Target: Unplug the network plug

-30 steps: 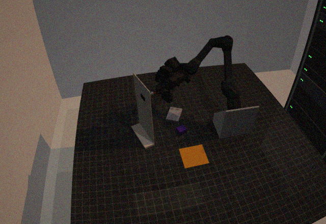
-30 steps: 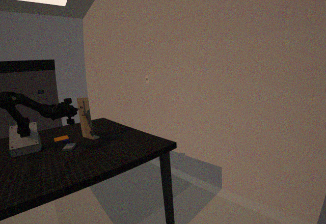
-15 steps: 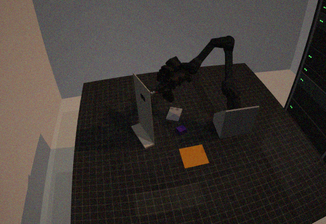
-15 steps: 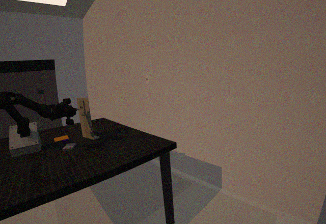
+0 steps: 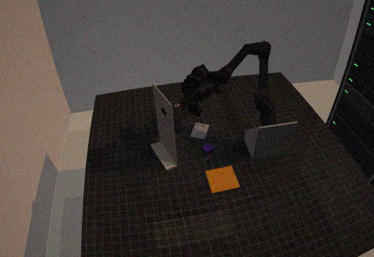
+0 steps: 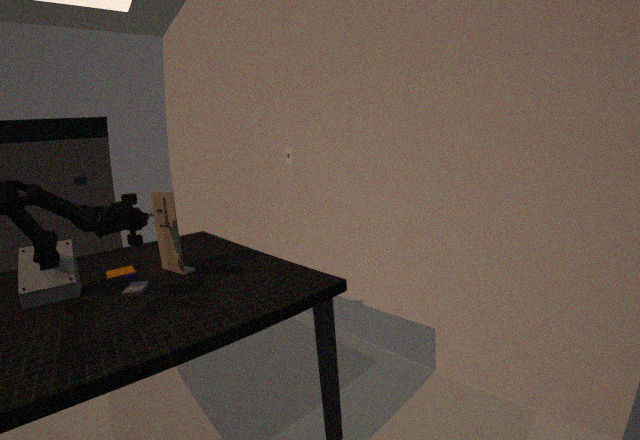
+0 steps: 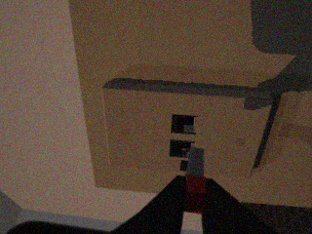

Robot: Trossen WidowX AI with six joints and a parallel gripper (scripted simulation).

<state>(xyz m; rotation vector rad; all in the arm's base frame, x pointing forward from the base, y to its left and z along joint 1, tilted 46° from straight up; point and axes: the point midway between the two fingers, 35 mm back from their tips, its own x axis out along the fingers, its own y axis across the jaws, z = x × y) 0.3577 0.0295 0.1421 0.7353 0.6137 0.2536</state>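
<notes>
My gripper tip is 150 mm past the orange marked square, 210 mm to the right of it and 250 mm above it. Round my gripper tip: upright panel 70 mm ahead, 40 mm to the left, 100 mm below; then network plug 10 mm ahead.
</notes>
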